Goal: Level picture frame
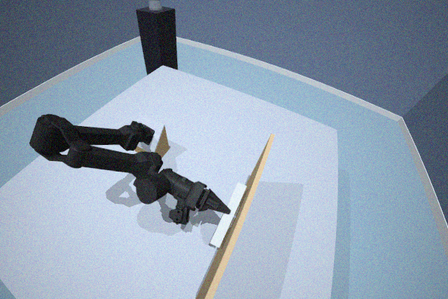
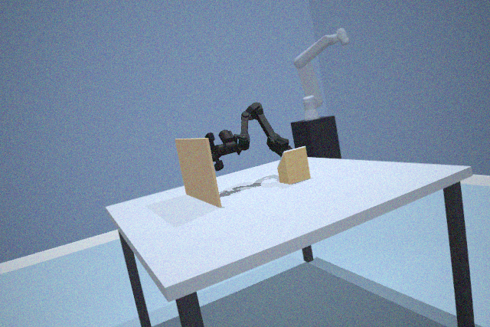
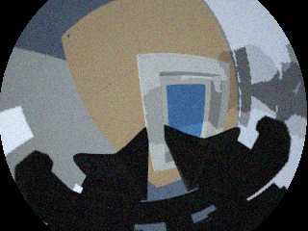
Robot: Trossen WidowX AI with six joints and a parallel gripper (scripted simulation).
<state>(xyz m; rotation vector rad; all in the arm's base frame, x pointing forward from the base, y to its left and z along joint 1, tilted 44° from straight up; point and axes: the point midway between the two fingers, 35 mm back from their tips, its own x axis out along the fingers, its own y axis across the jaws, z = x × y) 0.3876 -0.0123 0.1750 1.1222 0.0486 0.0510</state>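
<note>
Right now the picture frame is 5 cm below my gripper tip, 1 cm to the left of it and 1 cm ahead of it. Round my gripper tip: board (6 cm below, 2 cm ahead).
</note>
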